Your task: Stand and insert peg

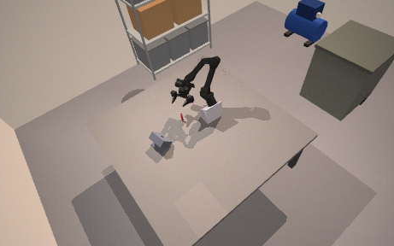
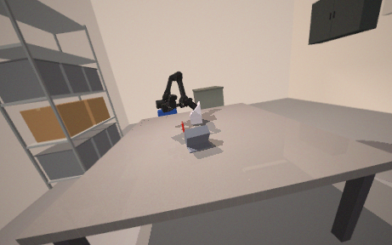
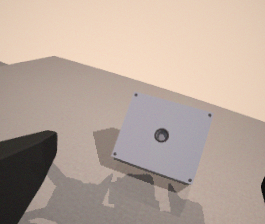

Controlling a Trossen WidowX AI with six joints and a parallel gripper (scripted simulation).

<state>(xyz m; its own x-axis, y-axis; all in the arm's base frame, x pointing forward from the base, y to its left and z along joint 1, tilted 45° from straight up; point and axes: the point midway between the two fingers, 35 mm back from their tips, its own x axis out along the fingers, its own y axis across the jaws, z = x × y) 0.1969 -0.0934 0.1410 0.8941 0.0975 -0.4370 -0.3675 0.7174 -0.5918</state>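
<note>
The red peg lies 10 mm behind my gripper tip, 10 mm to the left of it and 140 mm below it. Round my gripper tip: grey sloped panel (240 mm ahead, 70 mm to the left, 140 mm below).
</note>
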